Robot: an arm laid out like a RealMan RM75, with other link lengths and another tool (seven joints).
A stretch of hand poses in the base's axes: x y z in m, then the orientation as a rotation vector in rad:
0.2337 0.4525 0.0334 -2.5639 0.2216 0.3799
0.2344 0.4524 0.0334 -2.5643 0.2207 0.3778
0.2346 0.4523 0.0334 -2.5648 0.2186 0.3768
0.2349 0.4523 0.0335 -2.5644 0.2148 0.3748
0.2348 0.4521 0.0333 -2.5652 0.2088 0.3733
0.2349 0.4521 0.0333 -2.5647 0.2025 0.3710
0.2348 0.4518 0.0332 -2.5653 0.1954 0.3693
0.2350 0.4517 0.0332 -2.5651 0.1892 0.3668
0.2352 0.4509 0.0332 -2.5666 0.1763 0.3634
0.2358 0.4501 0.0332 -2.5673 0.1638 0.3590
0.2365 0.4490 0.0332 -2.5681 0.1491 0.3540
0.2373 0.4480 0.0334 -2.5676 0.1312 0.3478
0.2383 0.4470 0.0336 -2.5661 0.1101 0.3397
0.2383 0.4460 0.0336 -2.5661 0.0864 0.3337
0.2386 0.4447 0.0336 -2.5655 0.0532 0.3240
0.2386 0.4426 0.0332 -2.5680 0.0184 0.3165
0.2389 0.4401 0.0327 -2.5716 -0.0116 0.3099
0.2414 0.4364 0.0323 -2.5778 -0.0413 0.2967
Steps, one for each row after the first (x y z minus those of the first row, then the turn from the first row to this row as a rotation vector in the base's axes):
0.0007 -0.0001 0.0000 -0.0001 -0.0017 0.0002
0.0009 -0.0002 0.0000 -0.0002 -0.0029 0.0016
0.0012 -0.0002 0.0001 0.0009 -0.0050 0.0037
0.0011 -0.0004 -0.0001 0.0013 -0.0074 0.0077
0.0012 -0.0004 -0.0001 0.0029 -0.0103 0.0115
0.0011 -0.0007 -0.0002 0.0036 -0.0129 0.0162
0.0013 -0.0008 -0.0002 0.0049 -0.0160 0.0199
0.0015 -0.0016 -0.0002 0.0057 -0.0211 0.0284
0.0021 -0.0024 -0.0002 0.0072 -0.0268 0.0363
0.0028 -0.0035 -0.0002 0.0089 -0.0334 0.0457
0.0036 -0.0045 0.0000 0.0123 -0.0414 0.0568
0.0046 -0.0055 0.0002 0.0171 -0.0514 0.0696
0.0046 -0.0065 0.0002 0.0205 -0.0605 0.0850
0.0049 -0.0078 0.0002 0.0257 -0.0741 0.1063
0.0049 -0.0099 -0.0002 0.0276 -0.0866 0.1297
0.0052 -0.0124 -0.0007 0.0274 -0.0973 0.1501
0.0077 -0.0161 -0.0011 0.0246 -0.1128 0.1693

